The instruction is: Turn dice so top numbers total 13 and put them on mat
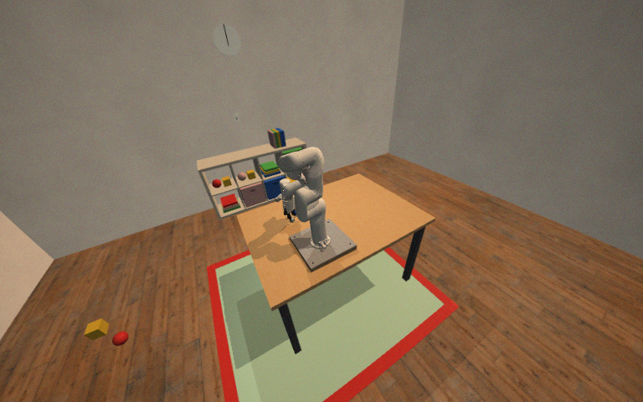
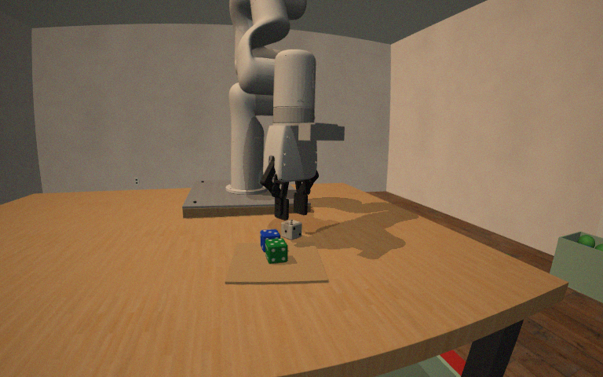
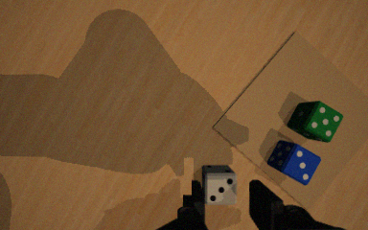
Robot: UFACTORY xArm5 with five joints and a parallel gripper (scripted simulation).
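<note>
The white die is 50 mm below my hand. Round my hand: green die: 110 mm ahead, 40 mm to the right, 40 mm below; blue die: 60 mm ahead, 50 mm to the right, 40 mm below; tan mat: 110 mm ahead, 40 mm to the right, 60 mm below.
</note>
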